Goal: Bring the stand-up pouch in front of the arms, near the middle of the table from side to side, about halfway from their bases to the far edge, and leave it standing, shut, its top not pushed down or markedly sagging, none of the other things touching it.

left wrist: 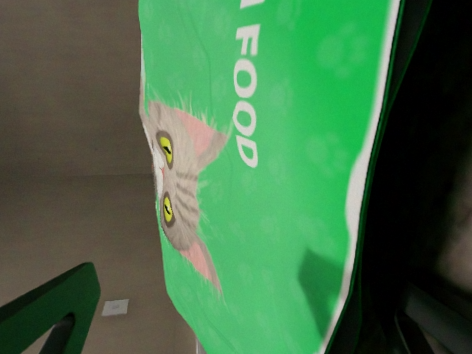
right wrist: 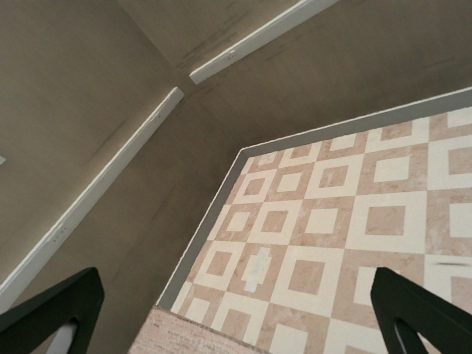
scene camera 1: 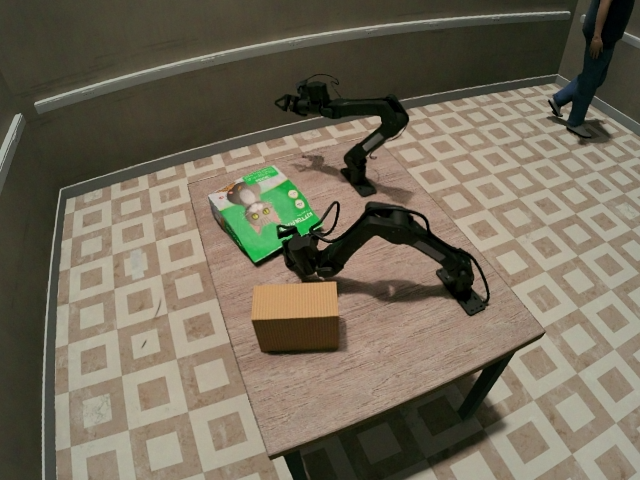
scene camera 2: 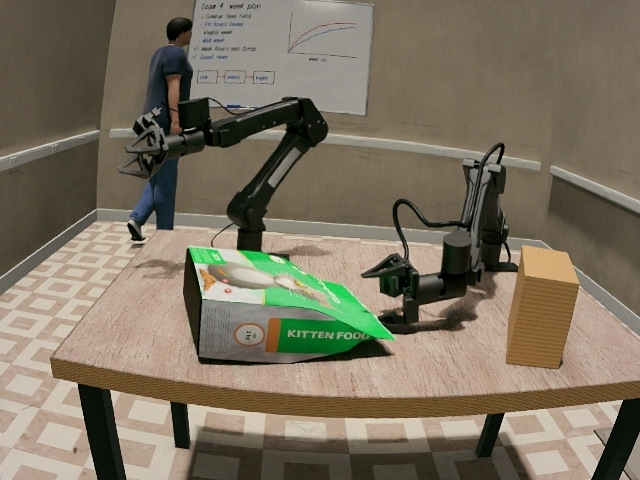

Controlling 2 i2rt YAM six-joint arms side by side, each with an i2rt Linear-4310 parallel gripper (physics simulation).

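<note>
The green stand-up pouch (scene camera 1: 268, 198) (scene camera 2: 242, 279) (left wrist: 280, 200), printed with a cat, lies on the table (scene camera 1: 382, 361) (scene camera 2: 439, 379), cat side up. Its dark base faces left in scene camera 2, and its tapered top edge points toward my left gripper. My left gripper (scene camera 1: 283, 240) (scene camera 2: 372, 297) (left wrist: 235, 274) is open right at that edge, one finger above and one low down. The pouch spans much of the gap between them in the left wrist view; contact cannot be told. My right gripper (scene camera 1: 278, 102) (scene camera 2: 124, 159) (right wrist: 236, 280) is open and empty, high above the table and away from the pouch.
A brown ribbed box (scene camera 1: 297, 333) (scene camera 2: 540, 320) stands at the lower middle of scene camera 1 and at the right in scene camera 2, apart from the pouch. A person (scene camera 1: 594, 67) (scene camera 2: 168, 98) is on the floor beyond the table.
</note>
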